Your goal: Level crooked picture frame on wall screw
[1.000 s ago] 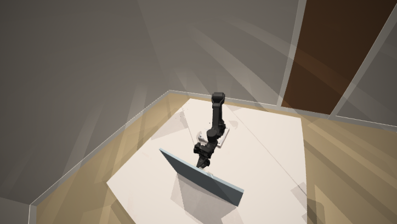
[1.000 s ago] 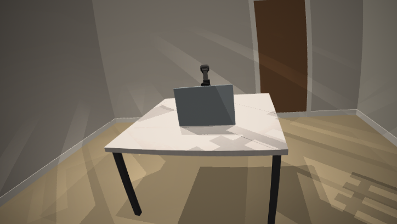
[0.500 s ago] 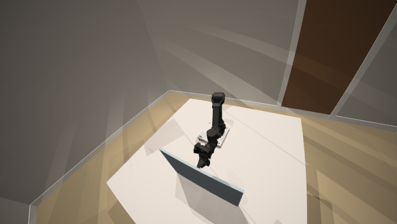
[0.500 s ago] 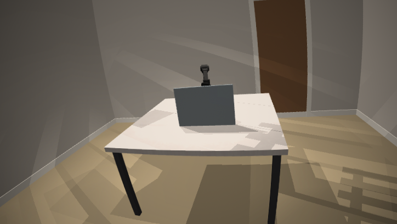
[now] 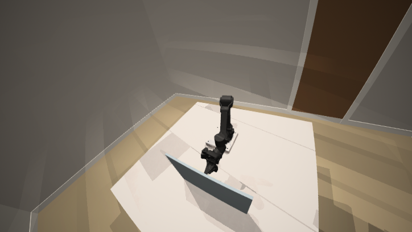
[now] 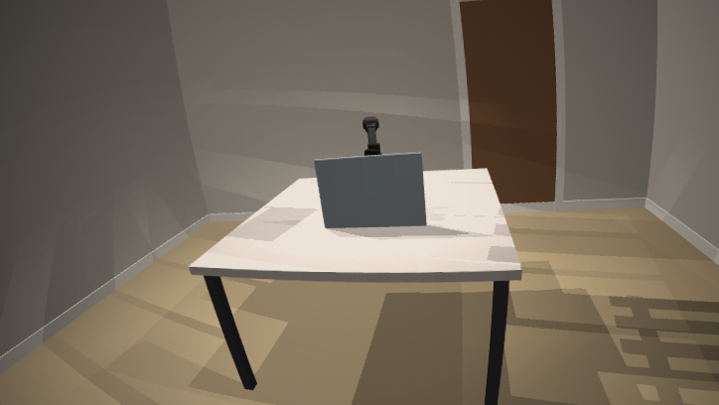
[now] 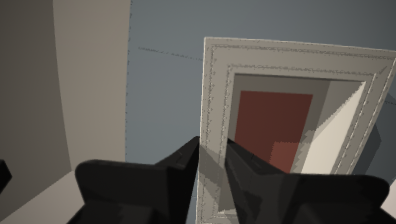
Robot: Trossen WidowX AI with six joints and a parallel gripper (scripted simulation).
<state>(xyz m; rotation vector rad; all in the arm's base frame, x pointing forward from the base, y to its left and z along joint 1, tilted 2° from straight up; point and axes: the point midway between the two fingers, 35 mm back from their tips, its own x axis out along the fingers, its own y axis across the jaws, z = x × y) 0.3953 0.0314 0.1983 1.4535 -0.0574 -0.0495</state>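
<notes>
Right now the picture frame is 5 cm below my gripper tip. From my gripper tip the other things lie so: wall panel (7 cm below, 2 cm ahead, 1 cm to the left).
</notes>
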